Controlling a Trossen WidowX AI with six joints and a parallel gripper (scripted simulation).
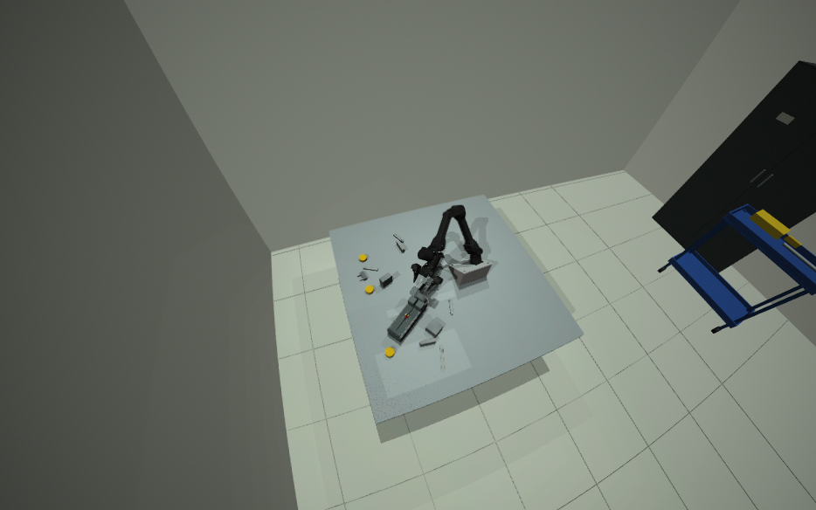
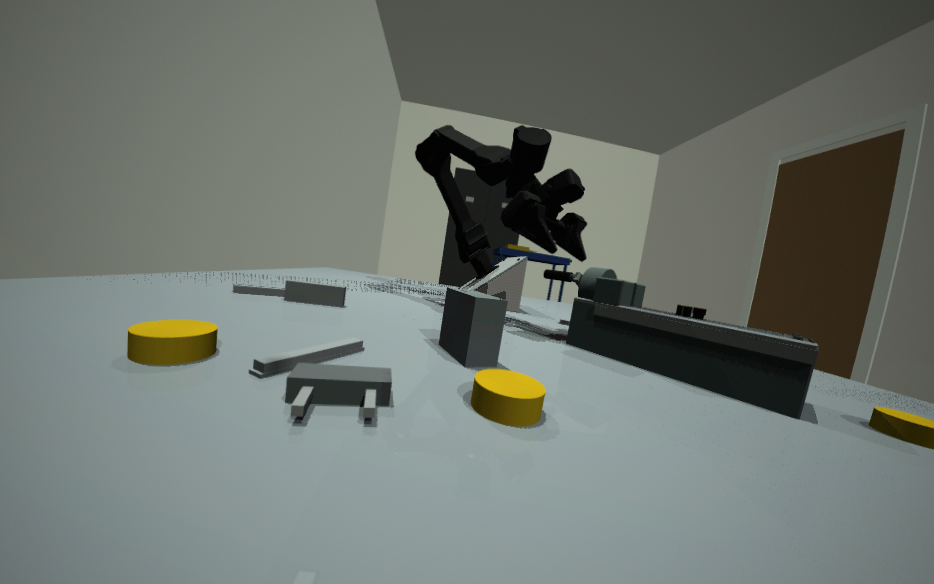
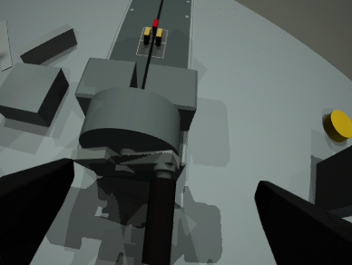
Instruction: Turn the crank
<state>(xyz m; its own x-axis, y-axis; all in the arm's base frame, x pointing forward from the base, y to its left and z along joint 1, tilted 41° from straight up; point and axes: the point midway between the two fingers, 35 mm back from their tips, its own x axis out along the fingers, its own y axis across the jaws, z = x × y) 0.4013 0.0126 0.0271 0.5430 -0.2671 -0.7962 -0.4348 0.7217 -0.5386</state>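
The dark crank handle lies 3 cm below my gripper tip, 2 cm behind it and 1 cm to the right of it. From my gripper tip the other things lie so: bracket 30 cm to the right, 25 cm ahead, 13 cm below; then red pointer 15 cm ahead, 10 cm to the left, 6 cm below.
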